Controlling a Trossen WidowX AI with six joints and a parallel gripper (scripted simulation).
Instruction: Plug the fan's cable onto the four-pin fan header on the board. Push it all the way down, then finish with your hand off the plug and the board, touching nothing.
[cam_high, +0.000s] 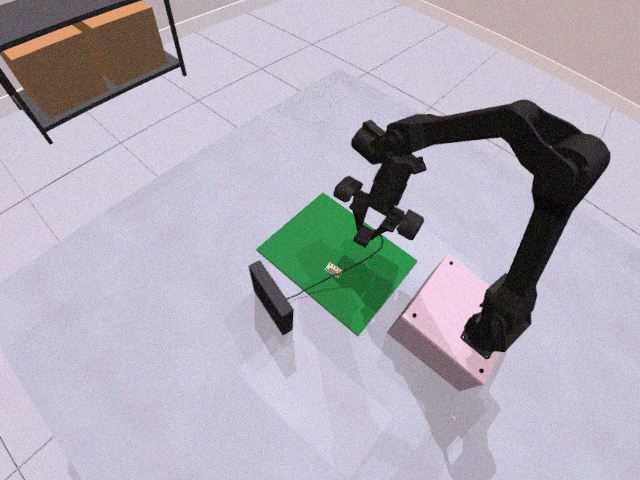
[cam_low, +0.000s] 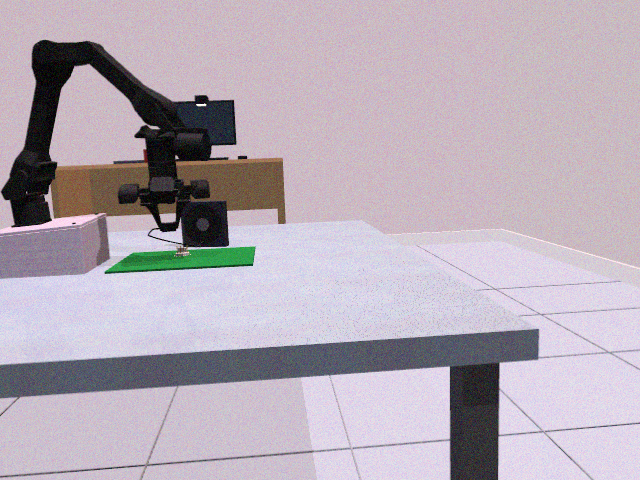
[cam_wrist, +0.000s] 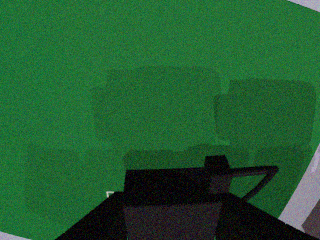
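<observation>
Now: the green board 9 cm below my gripper tip, 4 cm to the left of it and 3 cm ahead of it. The rest, counted from my gripper tip: black fan 23 cm to the left, 5 cm ahead, 2 cm below; black plug 1 cm to the left.
</observation>
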